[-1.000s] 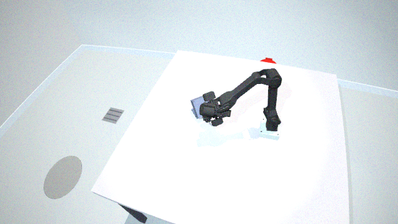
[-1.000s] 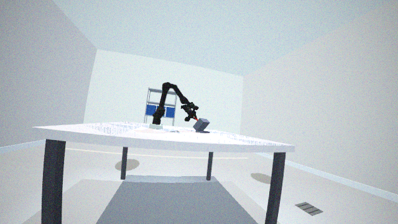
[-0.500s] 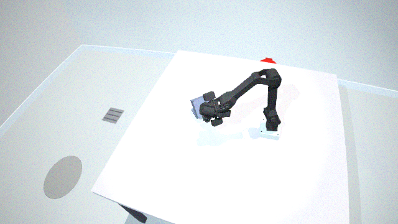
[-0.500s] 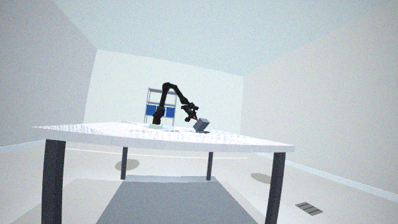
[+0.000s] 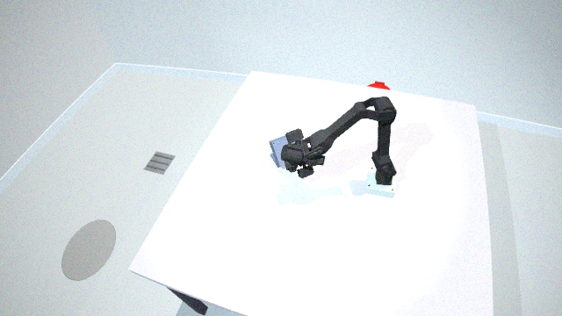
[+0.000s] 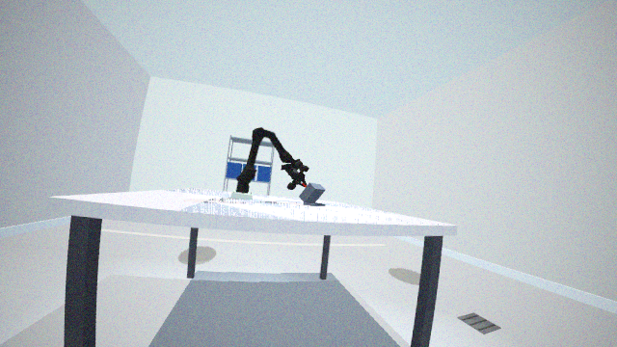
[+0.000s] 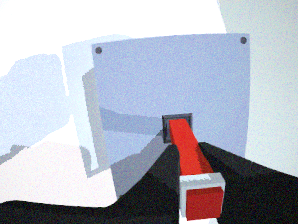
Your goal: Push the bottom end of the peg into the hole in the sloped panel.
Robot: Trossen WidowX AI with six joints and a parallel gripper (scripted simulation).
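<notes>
The sloped grey-blue panel lies 40 mm to the right of my gripper tip, 40 mm below it and 30 mm ahead of it. Also, from my gripper tip: red peg 10 mm to the left, 10 mm behind, 10 mm above.
</notes>
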